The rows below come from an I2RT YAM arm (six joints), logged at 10 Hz.
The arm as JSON. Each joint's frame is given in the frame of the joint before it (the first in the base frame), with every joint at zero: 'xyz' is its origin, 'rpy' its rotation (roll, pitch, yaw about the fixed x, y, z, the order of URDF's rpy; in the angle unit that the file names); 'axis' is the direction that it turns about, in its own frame. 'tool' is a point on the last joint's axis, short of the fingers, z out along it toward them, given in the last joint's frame.
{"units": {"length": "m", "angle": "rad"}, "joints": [
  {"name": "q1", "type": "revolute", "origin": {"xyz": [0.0, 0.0, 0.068], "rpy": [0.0, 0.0, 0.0]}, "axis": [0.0, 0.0, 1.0]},
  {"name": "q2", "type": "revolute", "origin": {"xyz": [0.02, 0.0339, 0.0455], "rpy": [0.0, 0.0, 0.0]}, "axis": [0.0, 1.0, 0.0]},
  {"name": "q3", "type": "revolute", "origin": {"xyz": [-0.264, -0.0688, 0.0], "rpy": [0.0, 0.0, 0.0]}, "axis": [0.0, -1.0, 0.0]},
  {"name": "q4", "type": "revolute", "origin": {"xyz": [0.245, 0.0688, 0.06], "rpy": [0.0, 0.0, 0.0]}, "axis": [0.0, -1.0, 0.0]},
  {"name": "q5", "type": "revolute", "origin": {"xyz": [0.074, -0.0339, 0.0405], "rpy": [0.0, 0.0, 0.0]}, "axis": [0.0, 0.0, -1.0]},
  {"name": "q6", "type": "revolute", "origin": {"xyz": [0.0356, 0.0, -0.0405], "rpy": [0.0, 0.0, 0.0]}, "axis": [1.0, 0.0, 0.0]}
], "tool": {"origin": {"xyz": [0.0, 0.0, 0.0], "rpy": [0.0, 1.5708, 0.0]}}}
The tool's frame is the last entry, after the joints.
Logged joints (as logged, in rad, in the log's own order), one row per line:
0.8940 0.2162 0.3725 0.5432 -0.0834 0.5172
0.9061 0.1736 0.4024 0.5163 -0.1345 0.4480
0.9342 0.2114 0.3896 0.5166 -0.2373 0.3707
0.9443 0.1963 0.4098 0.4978 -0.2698 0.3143
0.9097 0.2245 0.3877 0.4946 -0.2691 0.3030
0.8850 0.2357 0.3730 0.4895 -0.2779 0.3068
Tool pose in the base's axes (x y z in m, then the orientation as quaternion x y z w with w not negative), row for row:
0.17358 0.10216 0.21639 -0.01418 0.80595 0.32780 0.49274
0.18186 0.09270 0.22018 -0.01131 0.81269 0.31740 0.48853
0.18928 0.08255 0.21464 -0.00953 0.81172 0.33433 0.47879
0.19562 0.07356 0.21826 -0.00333 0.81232 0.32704 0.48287
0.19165 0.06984 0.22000 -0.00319 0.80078 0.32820 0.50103
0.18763 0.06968 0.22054 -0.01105 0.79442 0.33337 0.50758
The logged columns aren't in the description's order. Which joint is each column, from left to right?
Columns, left to right: q2, q4, q3, q6, q5, q1.
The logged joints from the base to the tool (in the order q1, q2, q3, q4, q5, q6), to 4 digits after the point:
0.5172 0.8940 0.3725 0.2162 -0.0834 0.5432
0.4480 0.9061 0.4024 0.1736 -0.1345 0.5163
0.3707 0.9342 0.3896 0.2114 -0.2373 0.5166
0.3143 0.9443 0.4098 0.1963 -0.2698 0.4978
0.3030 0.9097 0.3877 0.2245 -0.2691 0.4946
0.3068 0.8850 0.3730 0.2357 -0.2779 0.4895

